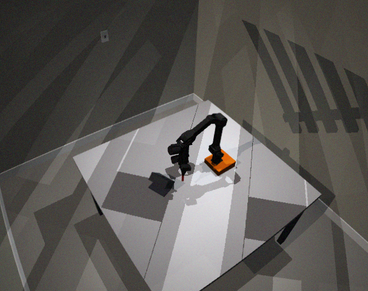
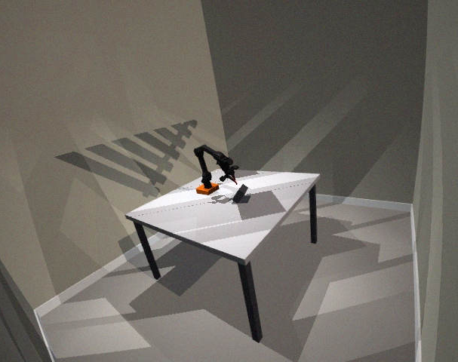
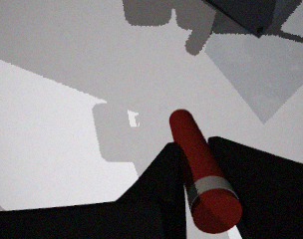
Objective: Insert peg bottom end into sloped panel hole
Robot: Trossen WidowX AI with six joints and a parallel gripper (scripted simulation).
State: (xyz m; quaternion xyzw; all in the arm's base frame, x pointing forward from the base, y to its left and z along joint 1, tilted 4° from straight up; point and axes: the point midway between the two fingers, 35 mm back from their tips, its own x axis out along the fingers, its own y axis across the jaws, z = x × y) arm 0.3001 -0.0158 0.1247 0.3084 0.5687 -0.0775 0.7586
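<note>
The grey sloped panel is 9 cm ahead of my gripper tip, 10 cm to the right of it and 7 cm below it. Also, from my gripper tip: red peg 1 cm behind, 2 cm above.
</note>
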